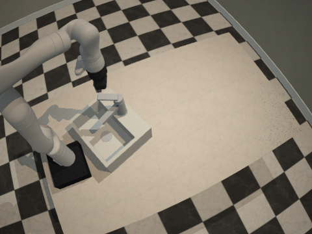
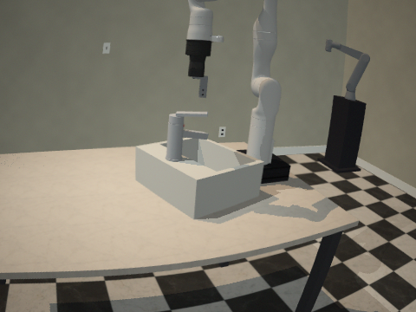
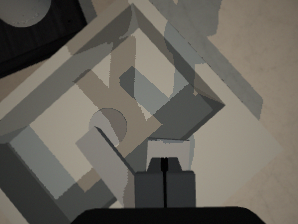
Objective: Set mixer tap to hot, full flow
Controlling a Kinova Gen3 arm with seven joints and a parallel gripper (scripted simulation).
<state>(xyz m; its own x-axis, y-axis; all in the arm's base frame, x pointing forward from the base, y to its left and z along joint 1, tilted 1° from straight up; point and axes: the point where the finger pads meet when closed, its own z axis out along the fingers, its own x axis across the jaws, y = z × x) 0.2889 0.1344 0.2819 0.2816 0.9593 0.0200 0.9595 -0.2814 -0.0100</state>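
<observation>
Right now the lever is 30 mm ahead of my hand, 10 mm to the right of it and 70 mm below it. From my hand the other things lie so: white sink basin 40 mm behind, 70 mm to the right, 310 mm below.
</observation>
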